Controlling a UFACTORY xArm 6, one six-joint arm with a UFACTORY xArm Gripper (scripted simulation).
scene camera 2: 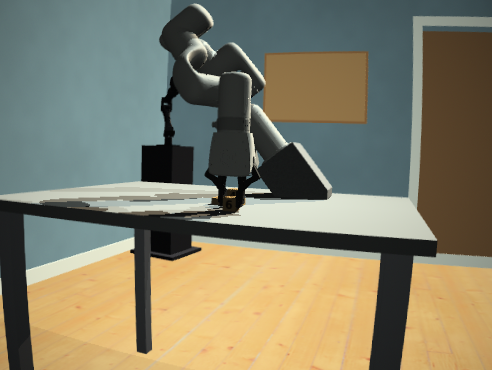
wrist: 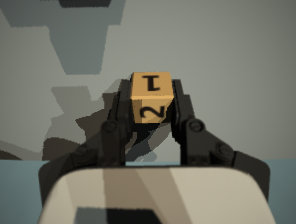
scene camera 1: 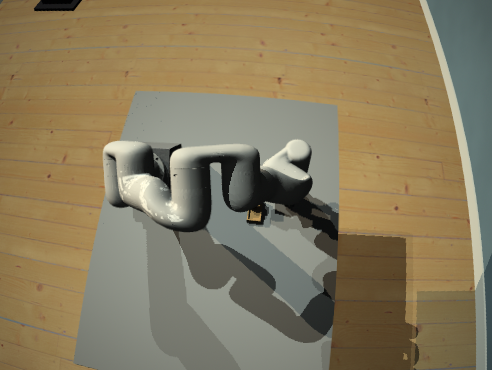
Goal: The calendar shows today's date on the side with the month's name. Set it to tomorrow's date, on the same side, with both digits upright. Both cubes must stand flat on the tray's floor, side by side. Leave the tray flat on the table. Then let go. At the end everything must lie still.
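Observation:
My gripper (scene camera 2: 231,206). Wooden number cube (wrist: 151,96).

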